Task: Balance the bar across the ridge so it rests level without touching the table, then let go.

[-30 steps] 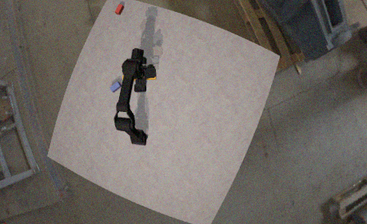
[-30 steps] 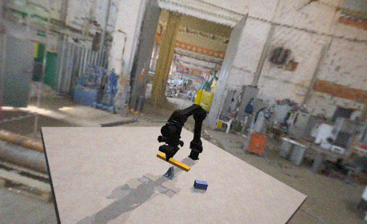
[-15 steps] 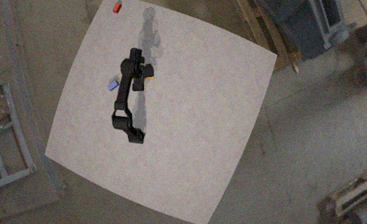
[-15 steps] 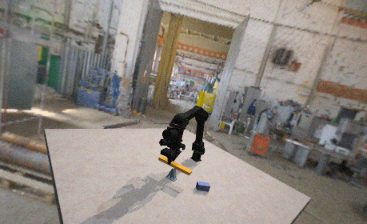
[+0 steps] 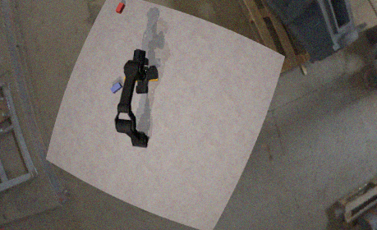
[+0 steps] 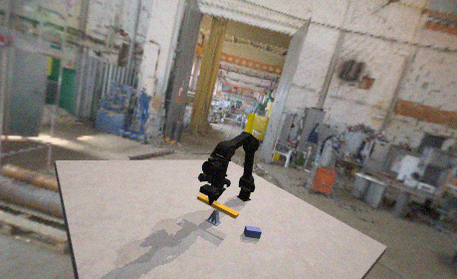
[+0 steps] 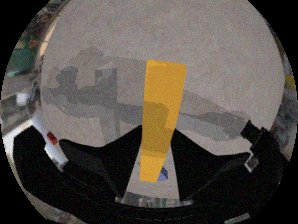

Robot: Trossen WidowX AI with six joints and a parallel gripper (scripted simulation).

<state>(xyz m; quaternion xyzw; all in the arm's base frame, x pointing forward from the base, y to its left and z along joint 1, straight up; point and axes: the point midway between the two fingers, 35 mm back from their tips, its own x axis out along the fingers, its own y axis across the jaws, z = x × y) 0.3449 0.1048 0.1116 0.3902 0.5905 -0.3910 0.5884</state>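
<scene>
My gripper tip is now 1 cm past the yellow bar and 3 cm to the right of it. The rest, counted from my gripper tip: red block 40 cm ahead, 40 cm to the left, 6 cm below; then blue block 11 cm behind, 17 cm to the left, 6 cm below.
</scene>
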